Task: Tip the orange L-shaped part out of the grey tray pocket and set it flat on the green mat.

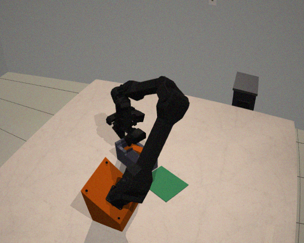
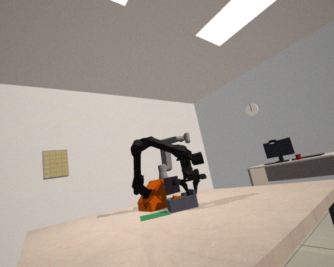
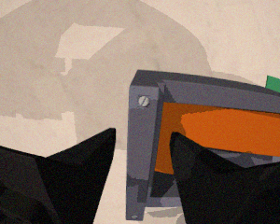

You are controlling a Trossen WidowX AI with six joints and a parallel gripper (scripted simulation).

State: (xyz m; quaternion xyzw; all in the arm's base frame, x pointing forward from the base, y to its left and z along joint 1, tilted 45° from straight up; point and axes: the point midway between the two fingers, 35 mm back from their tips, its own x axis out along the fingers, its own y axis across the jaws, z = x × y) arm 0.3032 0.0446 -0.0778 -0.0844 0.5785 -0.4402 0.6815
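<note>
The orange L-shaped part lies 40 mm to the right of my gripper tip, 30 mm behind it and 10 mm below it. The rest, counted from my gripper tip: green mat: 190 mm to the right, 120 mm behind, 70 mm below.
</note>
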